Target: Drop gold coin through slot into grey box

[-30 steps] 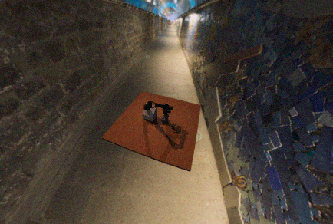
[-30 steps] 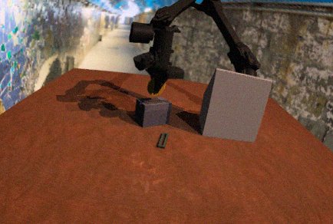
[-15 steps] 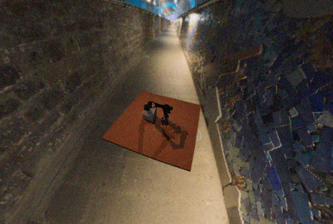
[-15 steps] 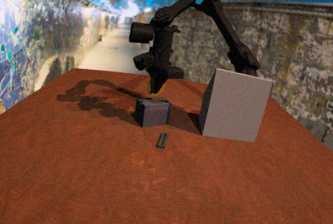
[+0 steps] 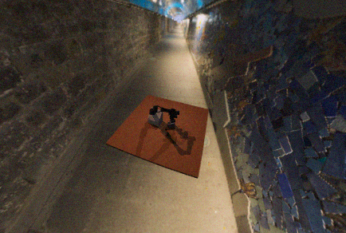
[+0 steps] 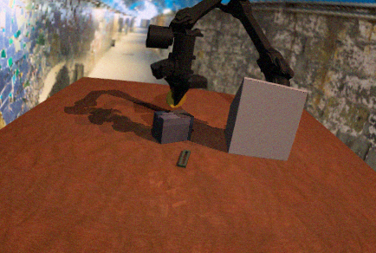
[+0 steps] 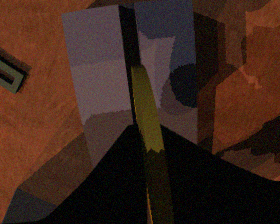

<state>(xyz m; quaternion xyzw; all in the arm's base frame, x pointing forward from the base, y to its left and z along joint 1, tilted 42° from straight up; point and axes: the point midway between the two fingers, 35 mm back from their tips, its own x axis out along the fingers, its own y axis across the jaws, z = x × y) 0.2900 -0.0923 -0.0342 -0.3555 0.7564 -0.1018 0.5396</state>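
Right now the gold coin is 20 mm above my gripper tip.
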